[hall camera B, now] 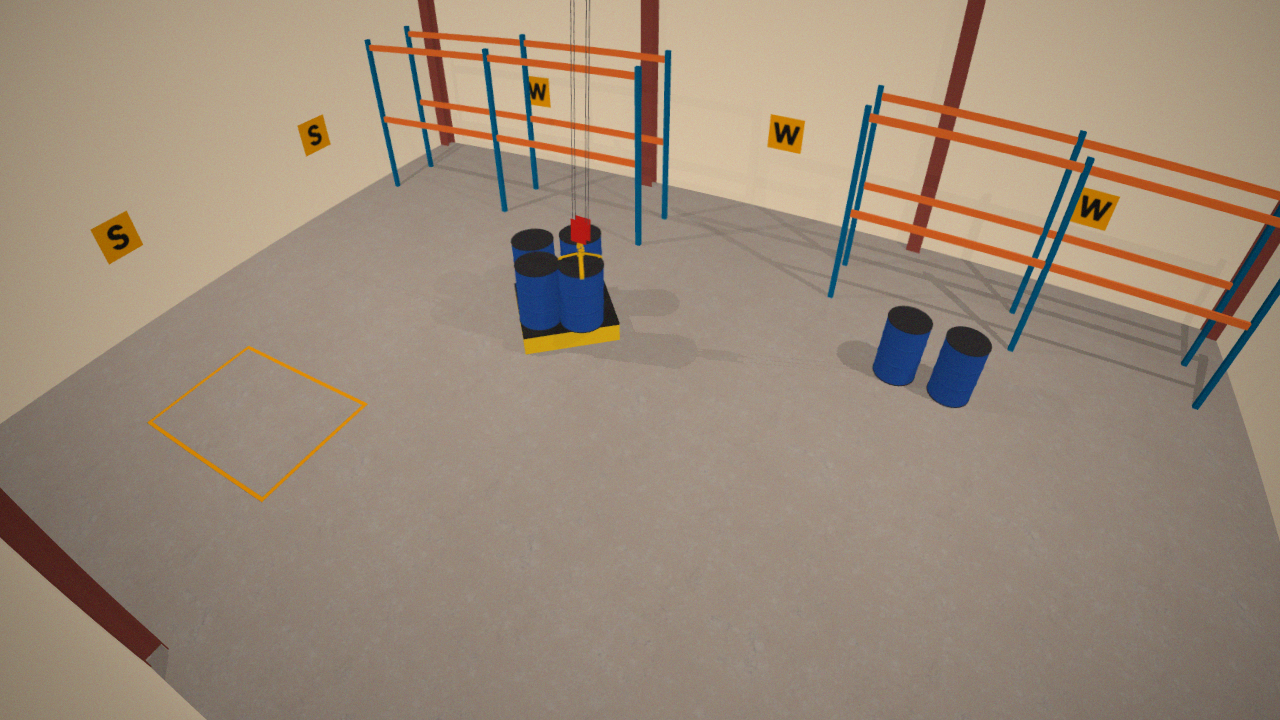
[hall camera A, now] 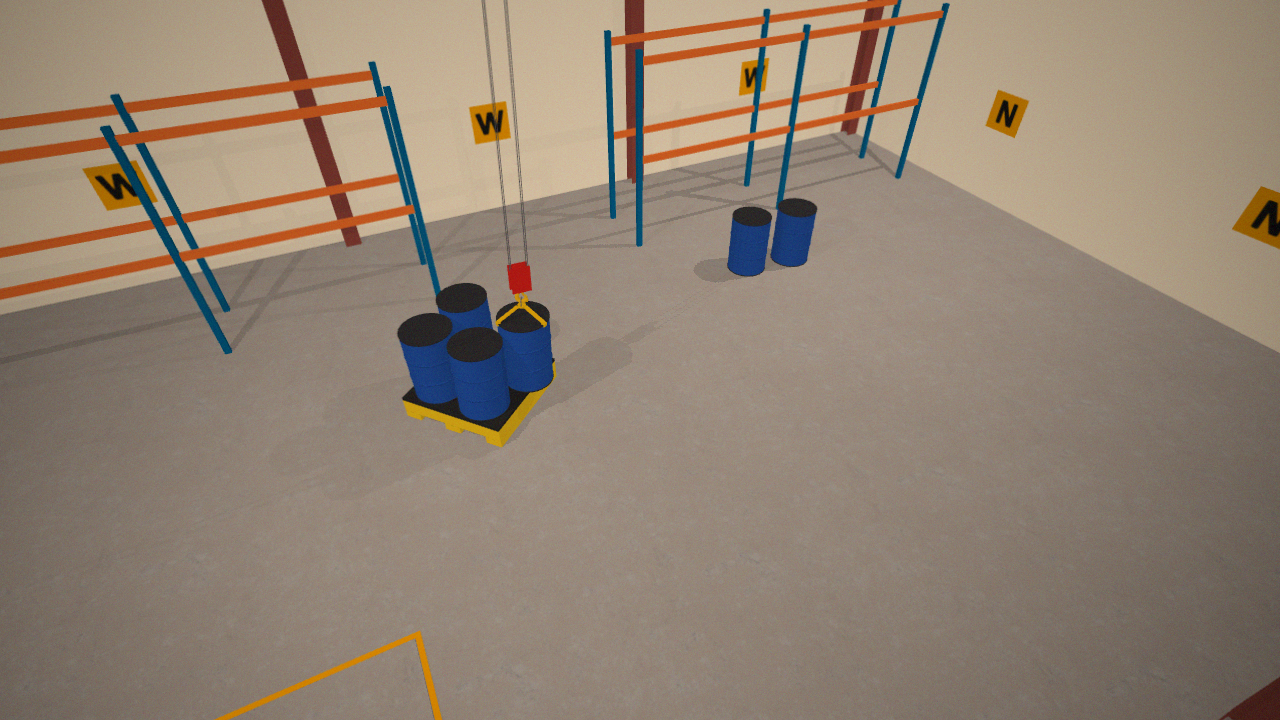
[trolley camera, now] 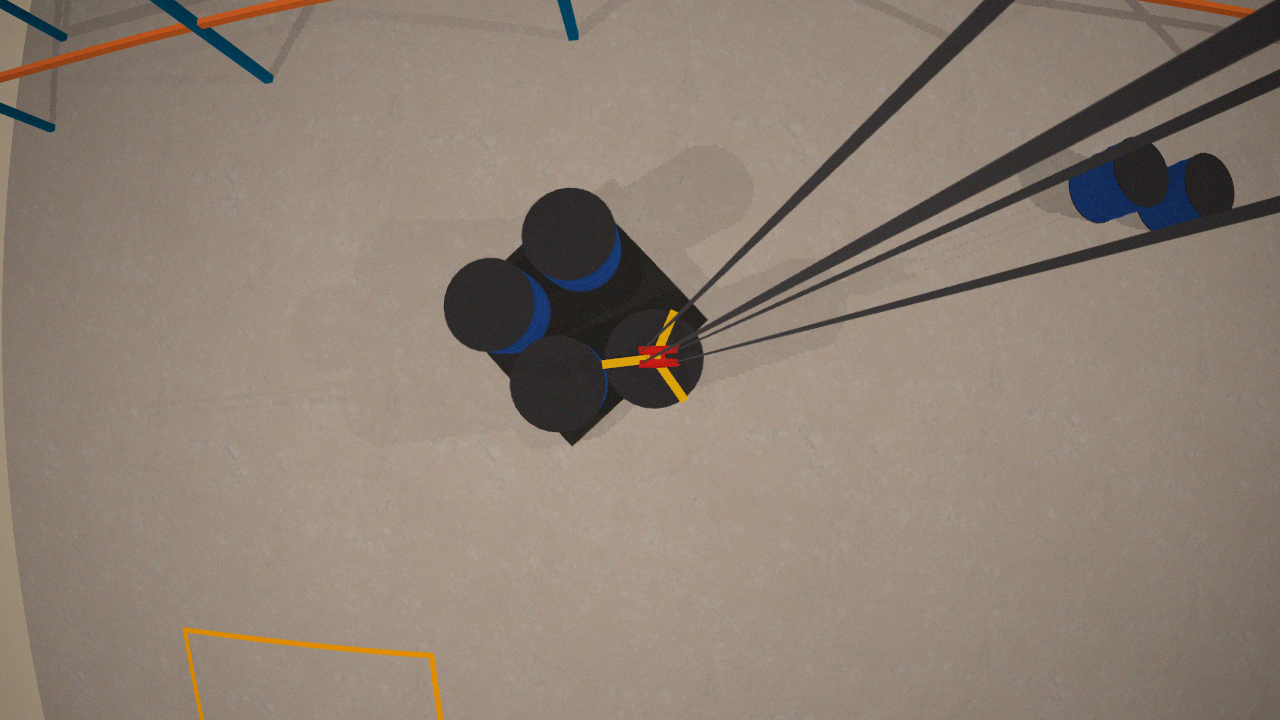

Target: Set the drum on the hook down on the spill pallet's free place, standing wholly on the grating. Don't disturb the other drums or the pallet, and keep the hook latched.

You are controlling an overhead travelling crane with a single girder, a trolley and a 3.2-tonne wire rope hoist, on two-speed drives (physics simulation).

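Observation:
The blue drum with a black top hangs upright at the spill pallet's free corner. My gripper, the yellow three-armed lifter under the red hook block, is shut on it. The spill pallet has a black grating and yellow sides. In the trolley view the drum's top reaches past the pallet's lower right edge. Three other drums stand on the pallet, one close beside the held drum. Contact between drum and grating, and the latch, cannot be made out.
Two more blue drums stand on the floor away from the pallet. Blue and orange racks line the W wall. An orange rectangle is marked on the floor.

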